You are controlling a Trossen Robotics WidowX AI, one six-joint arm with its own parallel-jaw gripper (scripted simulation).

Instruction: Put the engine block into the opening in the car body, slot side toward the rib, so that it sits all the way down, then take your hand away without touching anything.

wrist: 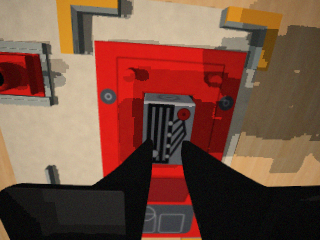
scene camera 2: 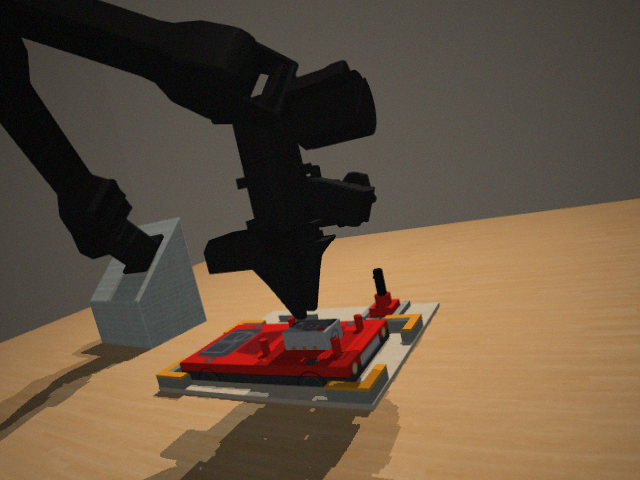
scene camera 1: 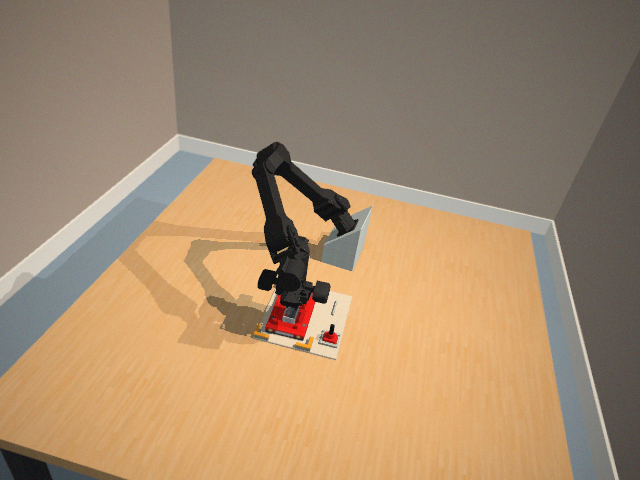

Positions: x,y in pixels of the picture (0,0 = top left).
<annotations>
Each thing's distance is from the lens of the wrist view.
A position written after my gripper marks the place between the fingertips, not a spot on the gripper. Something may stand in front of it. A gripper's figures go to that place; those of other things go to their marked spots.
my gripper (wrist: 166,146): 0.11 m
red car body (wrist: 125,71): 0.11 m
grey engine block (wrist: 168,119): 0.12 m
</annotations>
